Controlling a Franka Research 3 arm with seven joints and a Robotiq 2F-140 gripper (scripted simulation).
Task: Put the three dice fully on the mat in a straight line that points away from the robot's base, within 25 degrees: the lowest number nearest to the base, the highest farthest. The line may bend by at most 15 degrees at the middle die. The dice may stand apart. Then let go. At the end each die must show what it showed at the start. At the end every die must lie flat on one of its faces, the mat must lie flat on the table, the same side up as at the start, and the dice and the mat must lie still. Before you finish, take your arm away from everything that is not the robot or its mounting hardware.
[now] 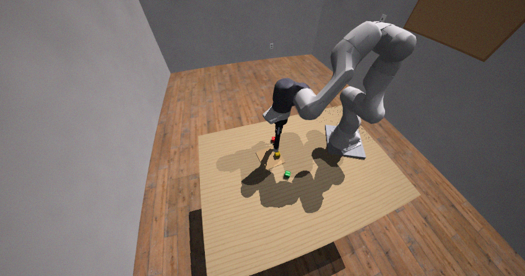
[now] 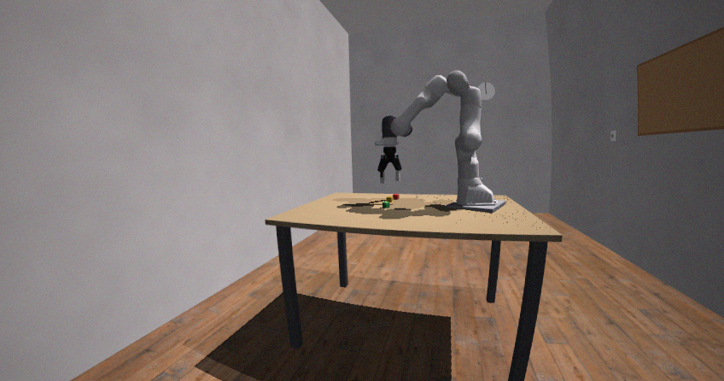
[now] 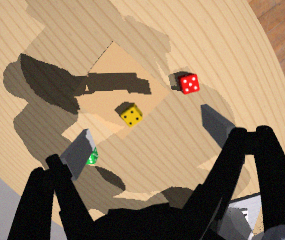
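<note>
My gripper is now 10 mm past the red die, 90 mm to the left of it and 110 mm above it. The rest, counted from my hand: yellow die (30 mm to the left, 110 mm below); then green die (30 mm behind, 170 mm to the left, 110 mm below); then tan mat (40 mm ahead, 40 mm to the left, 130 mm below).
</note>
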